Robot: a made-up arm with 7 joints.
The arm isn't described. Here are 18 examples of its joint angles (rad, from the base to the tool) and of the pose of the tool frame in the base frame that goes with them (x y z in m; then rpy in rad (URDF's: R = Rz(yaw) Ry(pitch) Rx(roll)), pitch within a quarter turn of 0, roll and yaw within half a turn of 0).
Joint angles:
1: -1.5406 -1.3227 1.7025 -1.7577 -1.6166 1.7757 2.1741
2: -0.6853 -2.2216 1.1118 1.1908 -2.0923 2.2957 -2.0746
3: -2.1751 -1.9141 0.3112 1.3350 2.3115 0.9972 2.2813
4: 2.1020 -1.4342 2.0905 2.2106 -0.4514 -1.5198 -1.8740
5: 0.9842 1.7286 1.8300 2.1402 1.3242 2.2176 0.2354
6: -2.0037 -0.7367 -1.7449 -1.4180 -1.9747 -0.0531 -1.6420
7: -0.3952 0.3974 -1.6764 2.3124 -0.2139 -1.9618 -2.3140
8: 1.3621 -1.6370 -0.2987 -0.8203 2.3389 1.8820 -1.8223
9: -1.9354 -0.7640 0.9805 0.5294 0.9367 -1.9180 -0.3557
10: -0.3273 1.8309 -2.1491 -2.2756 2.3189 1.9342 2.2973
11: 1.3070 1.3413 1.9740 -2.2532 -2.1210 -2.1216 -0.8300
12: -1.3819 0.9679 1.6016 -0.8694 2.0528 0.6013 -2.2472
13: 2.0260 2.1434 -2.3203 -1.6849 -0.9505 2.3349 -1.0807
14: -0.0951 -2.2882 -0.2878 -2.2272 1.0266 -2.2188 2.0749
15: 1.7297 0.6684 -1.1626 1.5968 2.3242 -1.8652 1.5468
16: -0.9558 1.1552 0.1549 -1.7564 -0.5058 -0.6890 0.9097
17: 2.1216 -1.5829 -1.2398 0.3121 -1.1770 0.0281 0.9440
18: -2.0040 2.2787 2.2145 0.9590 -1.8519 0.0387 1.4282
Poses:
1: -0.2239 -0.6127 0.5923 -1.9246 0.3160 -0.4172
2: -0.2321 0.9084 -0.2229 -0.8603 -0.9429 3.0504
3: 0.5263 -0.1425 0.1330 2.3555 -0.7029 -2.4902
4: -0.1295 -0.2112 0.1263 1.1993 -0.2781 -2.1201
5: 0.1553 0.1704 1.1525 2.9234 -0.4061 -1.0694
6: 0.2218 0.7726 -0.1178 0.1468 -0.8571 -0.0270
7: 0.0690 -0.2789 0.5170 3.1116 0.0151 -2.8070
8: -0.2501 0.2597 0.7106 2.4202 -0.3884 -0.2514
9: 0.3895 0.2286 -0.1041 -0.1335 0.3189 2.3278
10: -0.3749 0.5078 0.2538 1.4940 -0.1880 0.6287
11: 0.1926 -0.2828 0.2561 1.9351 -0.8925 -2.3219
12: 0.4353 0.6286 0.0926 -1.7736 -0.9336 2.7384
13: -0.9345 0.1682 0.2794 -1.2149 0.6320 -1.7225
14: 0.2165 -0.2028 0.5341 2.1073 -0.2986 2.6545
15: -0.5894 0.0433 0.2628 0.9945 -0.2860 1.1214
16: 0.1612 0.1293 0.7549 -2.3254 -0.3326 0.4941
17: 0.3652 0.0877 -0.2843 1.8680 0.2149 -0.8244
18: -0.5203 0.5898 0.2959 -0.3993 0.4350 -2.3939
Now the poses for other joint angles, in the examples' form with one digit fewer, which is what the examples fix.
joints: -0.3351 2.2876 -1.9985 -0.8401 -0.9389 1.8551 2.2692
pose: 0.844 -0.150 1.097 2.632 -0.468 -2.661
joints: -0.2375 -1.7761 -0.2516 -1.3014 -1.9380 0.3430 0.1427
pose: 0.216 -0.404 -0.426 -0.098 0.129 -1.285
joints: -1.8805 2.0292 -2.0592 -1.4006 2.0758 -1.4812 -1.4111
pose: 0.099 0.366 0.611 2.216 -0.299 -0.792
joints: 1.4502 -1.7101 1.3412 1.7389 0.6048 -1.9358 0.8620
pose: 0.188 -0.441 -0.082 -1.401 -0.616 1.184
